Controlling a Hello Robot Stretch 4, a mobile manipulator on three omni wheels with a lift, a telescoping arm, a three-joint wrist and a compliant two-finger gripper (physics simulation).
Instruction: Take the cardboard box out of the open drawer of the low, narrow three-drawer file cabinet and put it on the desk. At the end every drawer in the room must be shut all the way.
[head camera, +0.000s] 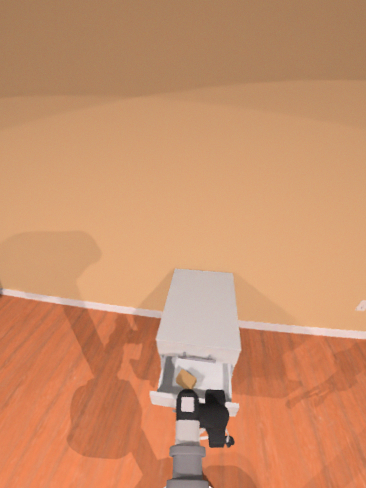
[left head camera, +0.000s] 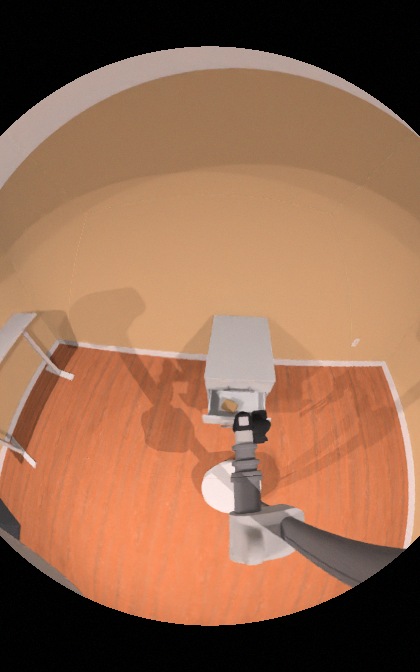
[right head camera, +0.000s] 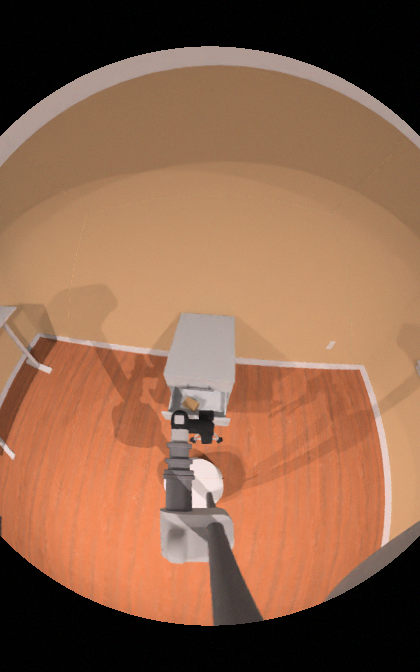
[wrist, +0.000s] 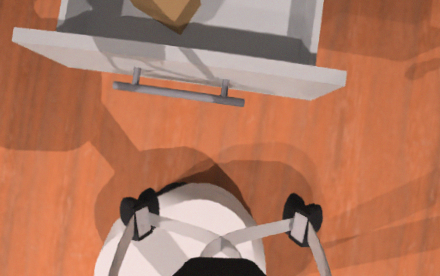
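Observation:
The cardboard box (head camera: 186, 378) (left head camera: 229, 405) (right head camera: 190, 403) (wrist: 170, 12) lies in the left part of the open drawer (head camera: 195, 402) (left head camera: 217, 419) (right head camera: 222, 421) (wrist: 190, 65). The drawer belongs to the low grey file cabinet (head camera: 201, 310) (left head camera: 241, 347) (right head camera: 204, 345) against the wall. My gripper (wrist: 221, 207) (right head camera: 206, 440) points down, open and empty, in front of the drawer front and its bar handle (wrist: 177, 94). In the left head camera view the fingers are mostly hidden. Part of the desk (left head camera: 16, 330) (right head camera: 6, 314), a light top on thin legs, shows at the left edge.
My round white base (left head camera: 216, 487) (right head camera: 207, 480) (wrist: 200, 200) stands on the wood floor in front of the cabinet, below the arm. The wall (head camera: 190, 200) is directly behind the cabinet. The desk's feet (left head camera: 62, 375) (right head camera: 40, 368) rest on the floor at the left.

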